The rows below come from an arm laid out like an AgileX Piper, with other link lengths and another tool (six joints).
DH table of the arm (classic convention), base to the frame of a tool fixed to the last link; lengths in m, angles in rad. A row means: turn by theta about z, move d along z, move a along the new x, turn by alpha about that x. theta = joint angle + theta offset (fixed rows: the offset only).
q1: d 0.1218  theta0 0  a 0  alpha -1.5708
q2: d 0  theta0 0.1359  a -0.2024  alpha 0
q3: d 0  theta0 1.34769  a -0.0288  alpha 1.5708
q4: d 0.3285  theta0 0  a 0  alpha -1.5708
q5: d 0  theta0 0  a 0  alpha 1.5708
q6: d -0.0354  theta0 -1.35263  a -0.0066  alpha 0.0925
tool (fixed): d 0.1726  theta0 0  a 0  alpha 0
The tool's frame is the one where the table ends.
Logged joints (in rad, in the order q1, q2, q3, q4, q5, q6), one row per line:
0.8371 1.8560 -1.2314 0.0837 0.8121 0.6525
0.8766 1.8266 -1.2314 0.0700 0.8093 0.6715
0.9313 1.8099 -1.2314 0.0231 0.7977 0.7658
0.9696 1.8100 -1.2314 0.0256 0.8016 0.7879
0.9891 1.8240 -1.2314 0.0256 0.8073 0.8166
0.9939 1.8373 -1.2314 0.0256 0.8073 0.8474
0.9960 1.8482 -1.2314 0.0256 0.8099 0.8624
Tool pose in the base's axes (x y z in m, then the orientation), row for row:
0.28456 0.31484 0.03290 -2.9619 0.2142 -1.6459
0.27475 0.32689 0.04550 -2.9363 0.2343 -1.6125
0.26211 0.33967 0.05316 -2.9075 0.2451 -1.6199
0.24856 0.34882 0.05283 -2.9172 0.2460 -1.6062
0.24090 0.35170 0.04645 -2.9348 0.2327 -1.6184
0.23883 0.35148 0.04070 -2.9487 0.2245 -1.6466
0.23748 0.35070 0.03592 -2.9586 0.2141 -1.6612
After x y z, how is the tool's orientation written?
As angles about the fixed x, y, z axes (roll, pitch, yaw), in radians.
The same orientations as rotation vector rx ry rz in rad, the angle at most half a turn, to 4 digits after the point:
-1.9267 2.1179 0.0202
-1.9351 2.0672 0.0202
-1.9040 2.0588 -0.0007
-1.9233 2.0490 0.0135
-1.9291 2.0729 0.0157
-1.9124 2.1088 0.0162
-1.9086 2.1313 0.0135

